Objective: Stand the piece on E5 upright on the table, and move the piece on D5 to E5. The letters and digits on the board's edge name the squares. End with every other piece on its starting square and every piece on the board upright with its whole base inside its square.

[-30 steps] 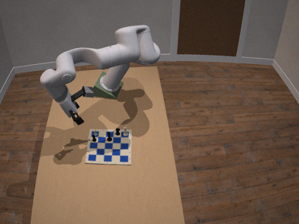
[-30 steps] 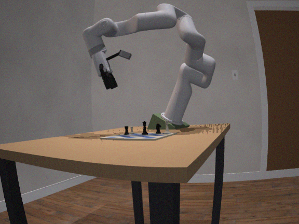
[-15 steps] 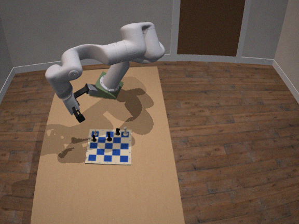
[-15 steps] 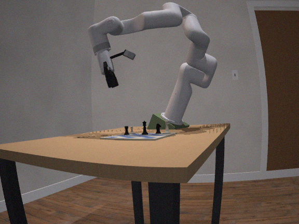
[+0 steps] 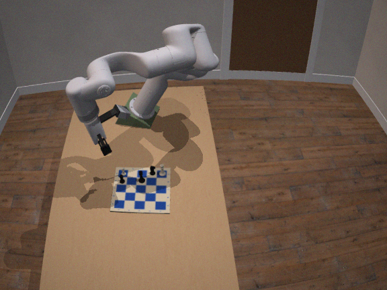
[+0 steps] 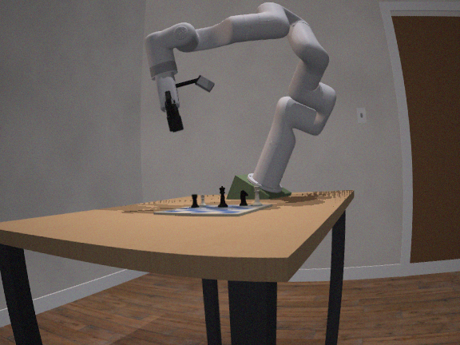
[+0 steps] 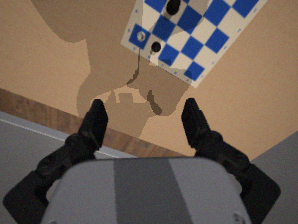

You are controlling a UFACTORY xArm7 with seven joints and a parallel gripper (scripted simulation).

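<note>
Right now my hand is 50 mm past the white pawn, 40 mm to the right of it and 200 mm above it. Round my hand: chessboard 10 mm ahead, 120 mm to the left, 210 mm below; black knight 70 mm behind, 150 mm to the left, 200 mm below; black pawn 10 mm behind, 40 mm to the left, 190 mm below.
</note>
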